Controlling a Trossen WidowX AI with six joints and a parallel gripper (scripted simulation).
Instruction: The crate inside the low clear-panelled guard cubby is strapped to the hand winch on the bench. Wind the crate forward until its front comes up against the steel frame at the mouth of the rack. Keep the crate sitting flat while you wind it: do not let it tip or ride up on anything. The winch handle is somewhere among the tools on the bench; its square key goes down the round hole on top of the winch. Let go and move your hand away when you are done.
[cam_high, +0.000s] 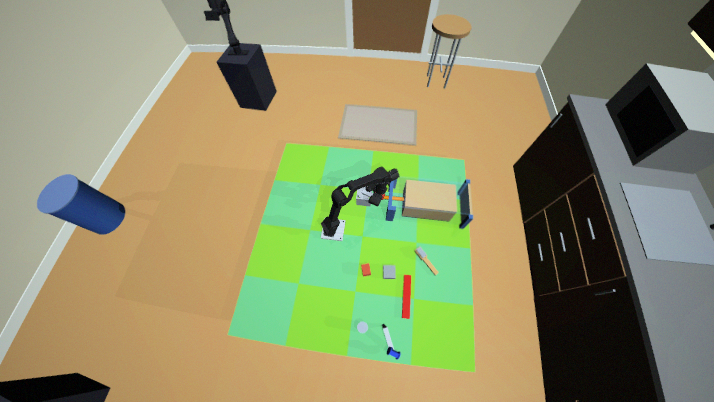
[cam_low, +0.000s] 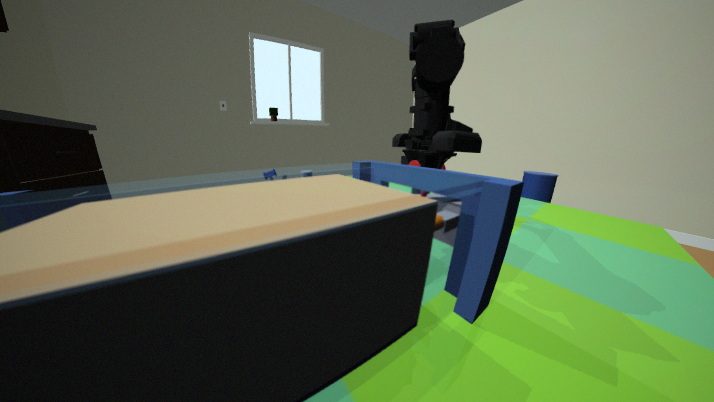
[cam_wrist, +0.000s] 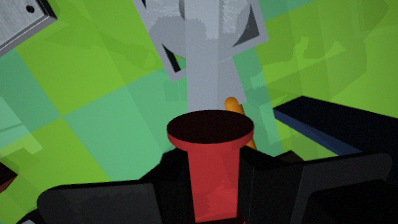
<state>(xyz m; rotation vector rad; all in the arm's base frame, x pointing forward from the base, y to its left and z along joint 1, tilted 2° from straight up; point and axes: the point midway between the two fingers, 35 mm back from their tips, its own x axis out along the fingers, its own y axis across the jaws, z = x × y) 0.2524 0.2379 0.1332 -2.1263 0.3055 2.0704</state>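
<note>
Now: the red-knobbed crank handle 4 cm behind my gripper tip, 1 cm to the left of it and 1 cm below it. Also, from my gripper tip: blue steel frame 6 cm ahead, 4 cm to the left, 1 cm below; then grey winch 11 cm behind, 8 cm below, 2 cm to the left; then red knob 2 cm above.
</note>
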